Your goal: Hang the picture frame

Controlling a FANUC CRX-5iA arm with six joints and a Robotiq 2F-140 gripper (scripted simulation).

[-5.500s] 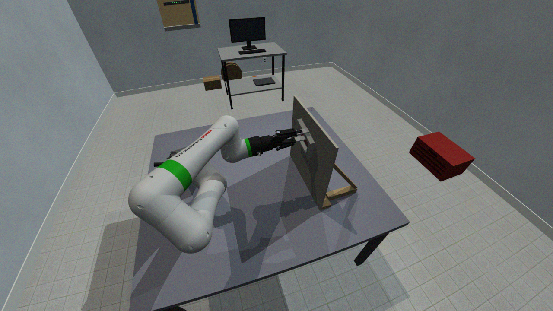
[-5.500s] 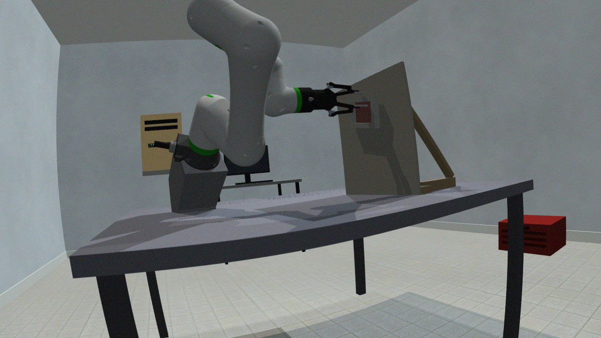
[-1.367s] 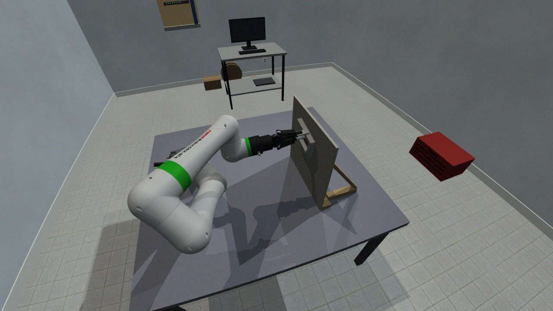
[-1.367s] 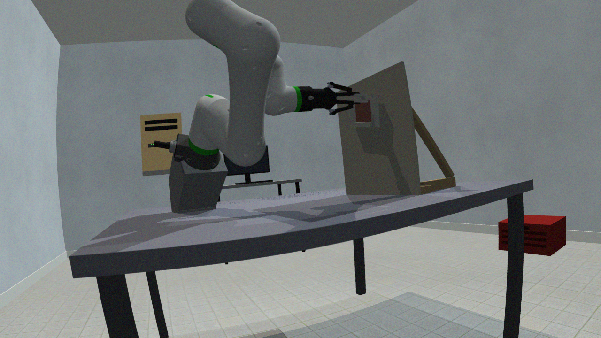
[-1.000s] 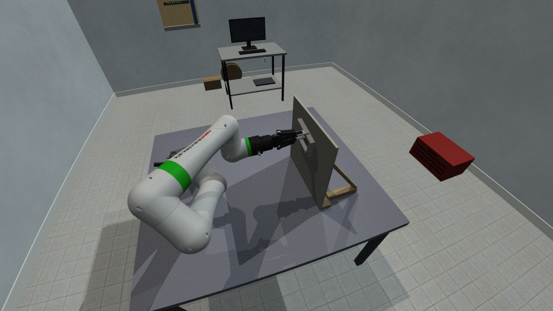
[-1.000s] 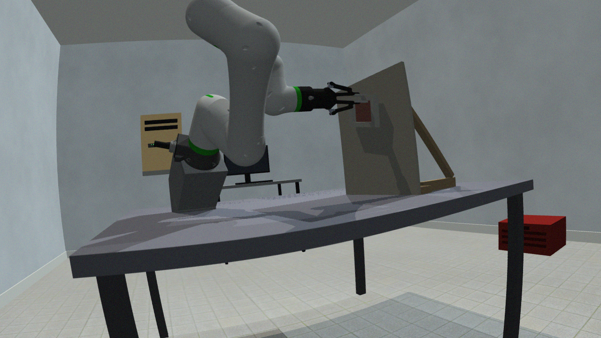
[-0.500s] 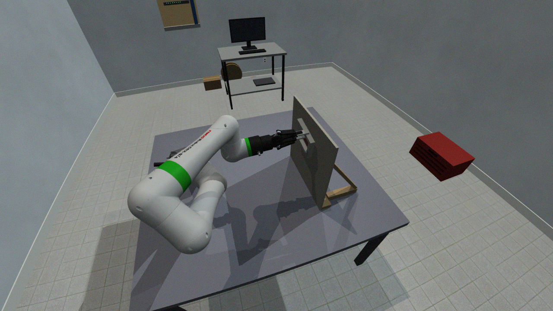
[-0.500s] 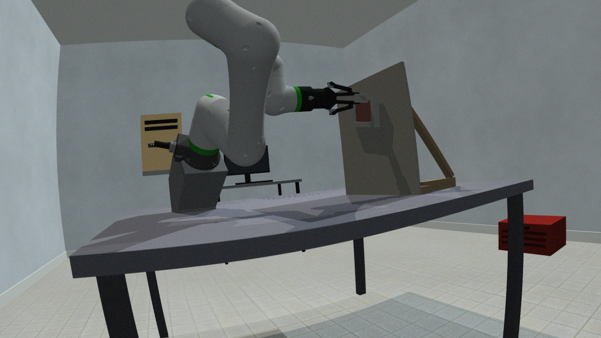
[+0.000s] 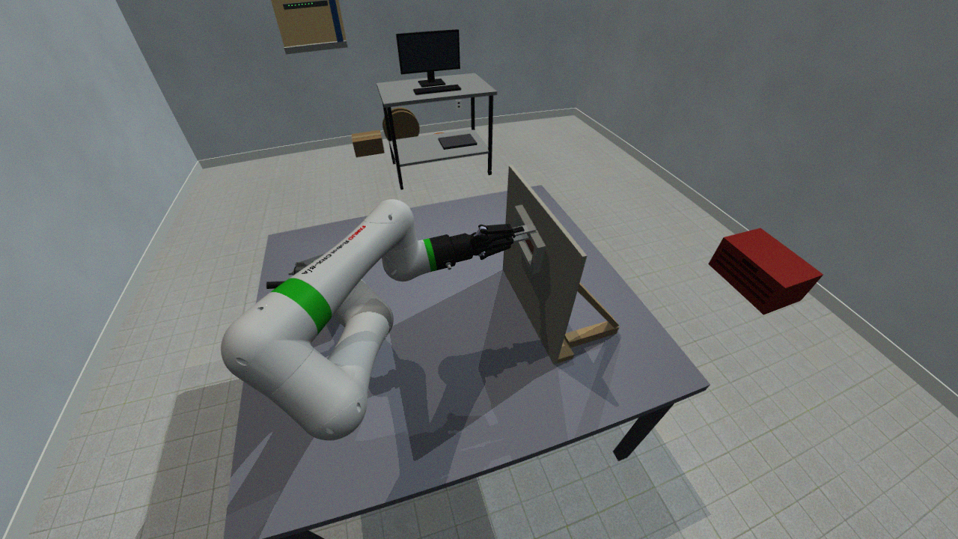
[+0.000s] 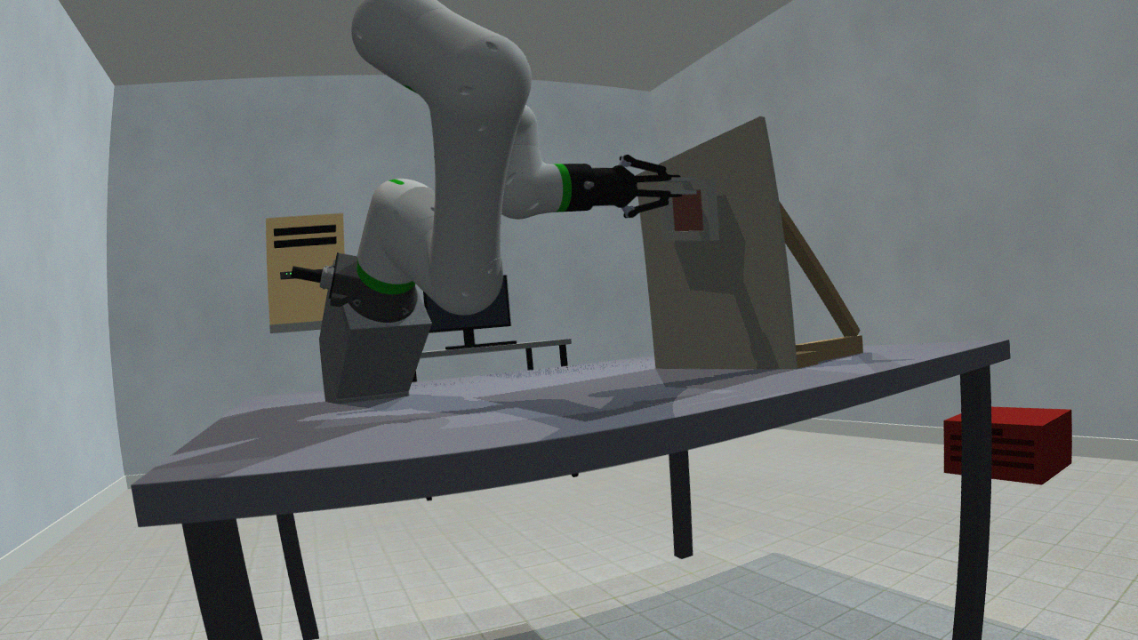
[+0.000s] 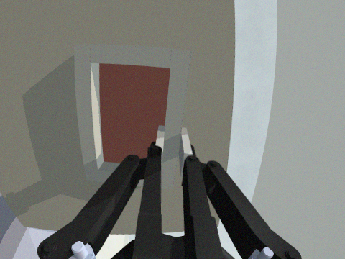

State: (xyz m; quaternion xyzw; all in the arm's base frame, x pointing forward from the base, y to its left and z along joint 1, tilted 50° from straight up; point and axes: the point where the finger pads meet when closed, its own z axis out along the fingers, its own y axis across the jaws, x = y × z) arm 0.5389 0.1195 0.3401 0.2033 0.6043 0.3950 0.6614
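Right now the picture frame is 5 cm below my hand, 4 cm ahead of it and 2 cm to the left of it. Round my hand: upright tan board (15 cm below, 5 cm ahead, 1 cm to the left).
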